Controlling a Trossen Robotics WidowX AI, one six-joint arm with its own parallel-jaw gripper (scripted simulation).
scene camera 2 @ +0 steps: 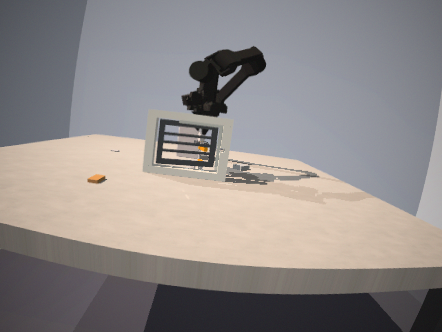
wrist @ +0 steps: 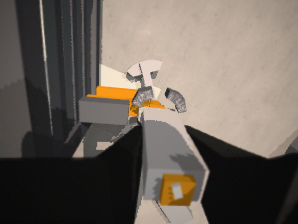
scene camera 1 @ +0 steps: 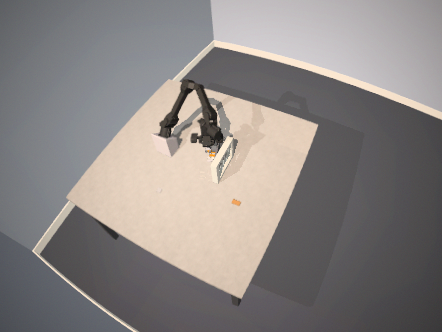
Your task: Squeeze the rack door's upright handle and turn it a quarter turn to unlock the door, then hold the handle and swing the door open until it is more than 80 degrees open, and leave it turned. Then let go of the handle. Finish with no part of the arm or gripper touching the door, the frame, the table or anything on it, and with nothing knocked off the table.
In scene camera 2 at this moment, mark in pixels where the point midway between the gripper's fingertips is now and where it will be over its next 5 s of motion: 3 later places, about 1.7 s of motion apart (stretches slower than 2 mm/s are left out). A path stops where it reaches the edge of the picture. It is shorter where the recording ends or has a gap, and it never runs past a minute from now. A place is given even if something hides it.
The gripper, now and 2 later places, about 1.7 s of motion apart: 202, 134; 178, 130; 150, 127
